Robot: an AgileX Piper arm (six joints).
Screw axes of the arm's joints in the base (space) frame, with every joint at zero. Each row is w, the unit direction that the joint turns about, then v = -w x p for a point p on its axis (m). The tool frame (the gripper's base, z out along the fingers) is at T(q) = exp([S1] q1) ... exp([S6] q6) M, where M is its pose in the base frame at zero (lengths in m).
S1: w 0 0 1 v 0.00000 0.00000 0.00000
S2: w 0 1 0 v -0.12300 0.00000 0.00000
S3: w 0 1 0 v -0.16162 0.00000 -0.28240
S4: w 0.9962 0 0.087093 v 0.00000 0.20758 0.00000
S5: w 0 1 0 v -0.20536 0.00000 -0.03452
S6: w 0.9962 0 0.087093 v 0.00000 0.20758 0.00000
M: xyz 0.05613 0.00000 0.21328 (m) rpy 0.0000 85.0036 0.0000 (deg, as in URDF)
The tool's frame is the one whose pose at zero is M.
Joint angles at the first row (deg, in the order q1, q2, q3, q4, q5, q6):
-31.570, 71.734, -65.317, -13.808, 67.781, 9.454
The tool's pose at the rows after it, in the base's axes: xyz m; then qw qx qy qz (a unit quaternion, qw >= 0):
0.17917 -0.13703 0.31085 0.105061 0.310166 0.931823 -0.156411
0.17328 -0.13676 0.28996 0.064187 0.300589 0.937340 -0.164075
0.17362 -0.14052 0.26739 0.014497 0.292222 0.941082 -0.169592
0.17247 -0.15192 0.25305 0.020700 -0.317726 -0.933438 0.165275
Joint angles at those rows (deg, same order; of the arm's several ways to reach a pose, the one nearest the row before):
-31.570, 71.734, -59.931, -15.814, 67.723, 9.282
-31.569, 72.308, -55.806, -17.877, 67.494, 9.283
-31.570, 75.230, -53.114, -20.053, 67.494, 9.797
-33.977, 78.495, -52.713, -20.569, 67.781, 11.229

